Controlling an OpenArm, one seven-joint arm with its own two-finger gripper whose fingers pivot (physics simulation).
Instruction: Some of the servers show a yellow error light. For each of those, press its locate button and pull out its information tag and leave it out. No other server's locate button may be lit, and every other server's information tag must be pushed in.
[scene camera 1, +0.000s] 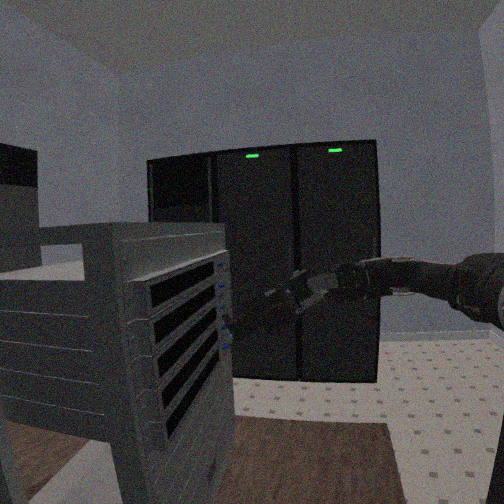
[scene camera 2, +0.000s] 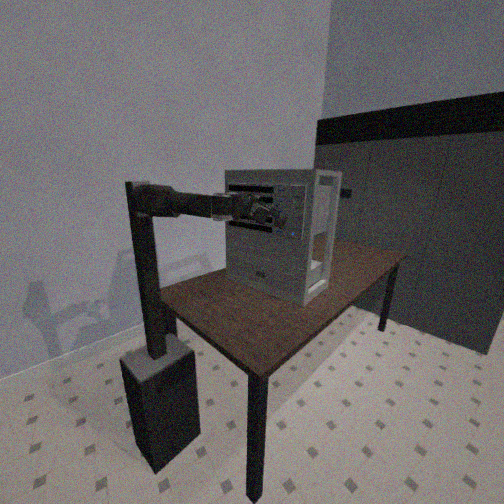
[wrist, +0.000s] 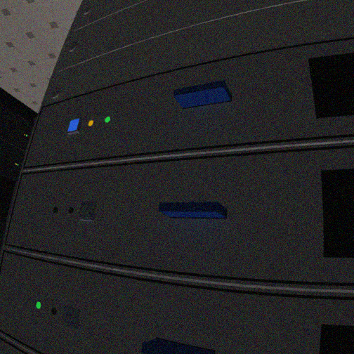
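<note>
The server rack (scene camera 1: 175, 240) (scene camera 2: 265, 255) stands on the table. The wrist view shows it upside down. One server (wrist: 140, 125), lowest in the rack, has a lit blue locate button (wrist: 73, 125), a yellow light (wrist: 90, 123), a green light and a blue information tag (wrist: 202, 95). The server above (wrist: 125, 235) has two dark lights, an unlit button (wrist: 87, 210) and a blue tag (wrist: 192, 210). The third shows a green light (wrist: 38, 305), an unlit button (wrist: 70, 315) and part of its tag (wrist: 177, 347). How far the tags stand out is unclear. My gripper (scene camera 1: 229, 325) (scene camera 2: 283, 219) is open, close before the lower servers.
The brown table (scene camera 1: 310, 450) (scene camera 2: 250, 320) extends in front of the rack. Black cabinets with green lights (scene camera 1: 335, 260) stand behind. Large grey cabinets (scene camera 2: 425, 225) stand at the right in scene camera 2. The arm's pedestal (scene camera 2: 165, 415) stands beside the table.
</note>
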